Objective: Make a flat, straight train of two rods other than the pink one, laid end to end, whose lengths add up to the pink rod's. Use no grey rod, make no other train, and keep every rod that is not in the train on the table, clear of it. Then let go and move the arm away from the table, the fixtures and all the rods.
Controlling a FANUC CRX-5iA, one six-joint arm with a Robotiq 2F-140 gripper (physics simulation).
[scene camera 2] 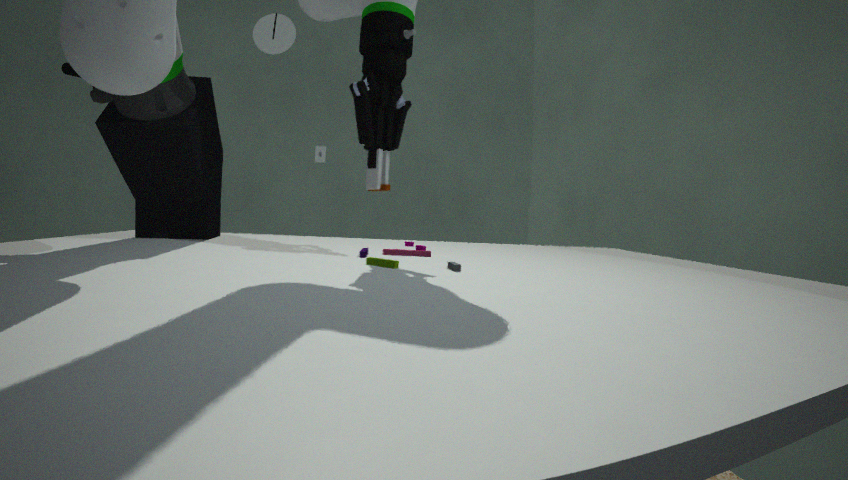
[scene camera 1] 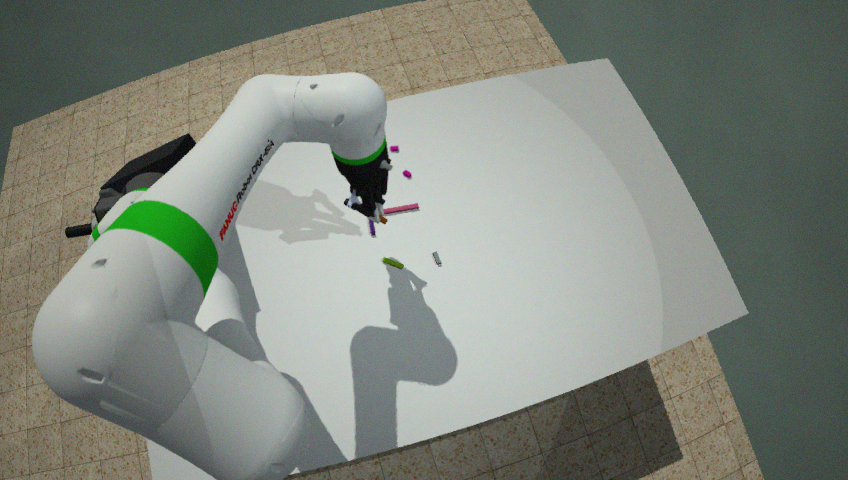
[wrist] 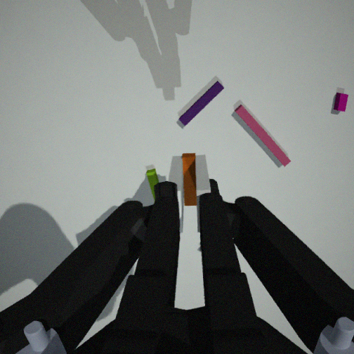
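Seen in the pictures: gripper, fingertip midpoint: (scene camera 2: 376, 189) (scene camera 1: 376, 217); arm's base, link origin: (scene camera 2: 156, 97).
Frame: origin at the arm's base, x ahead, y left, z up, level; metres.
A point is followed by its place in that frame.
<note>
My gripper (scene camera 1: 379, 214) @[x 0.442, y -0.067, z -0.169 m] (scene camera 2: 378, 178) @[x 0.442, y -0.067, z -0.169 m] (wrist: 189, 171) is shut on an orange rod (scene camera 1: 383, 220) @[x 0.455, y -0.082, z -0.160 m] (scene camera 2: 386, 187) @[x 0.457, y -0.087, z -0.166 m] (wrist: 190, 185) and holds it well above the table. The pink rod (scene camera 1: 401, 208) @[x 0.507, y -0.009, z -0.274 m] (scene camera 2: 407, 252) @[x 0.506, y -0.012, z -0.278 m] (wrist: 263, 135) lies flat on the table. A purple rod (scene camera 1: 372, 228) @[x 0.426, y -0.043, z -0.274 m] (scene camera 2: 363, 252) @[x 0.425, y -0.057, z -0.275 m] (wrist: 201, 103) lies near its left end, apart from it, partly hidden by the gripper in scene camera 1. A lime green rod (scene camera 1: 392, 262) @[x 0.453, y -0.141, z -0.274 m] (scene camera 2: 382, 262) @[x 0.454, y -0.148, z -0.278 m] (wrist: 152, 183) lies apart, nearer scene camera 2, and is partly behind a finger in the wrist view. All these rods are separate.
A short grey rod (scene camera 1: 436, 259) @[x 0.556, y -0.161, z -0.275 m] (scene camera 2: 454, 266) @[x 0.555, y -0.171, z -0.277 m] lies right of the green rod. Two short magenta rods, one (scene camera 1: 394, 148) @[x 0.532, y 0.172, z -0.275 m] (scene camera 2: 409, 243) @[x 0.531, y 0.169, z -0.277 m] farther off and one (scene camera 1: 407, 173) @[x 0.546, y 0.086, z -0.274 m] (scene camera 2: 420, 248) @[x 0.545, y 0.081, z -0.279 m] nearer the pink rod, lie on the white table (scene camera 1: 535, 237) @[x 0.811, y -0.167, z -0.284 m] (scene camera 2: 535, 356) @[x 0.531, y -0.462, z -0.284 m].
</note>
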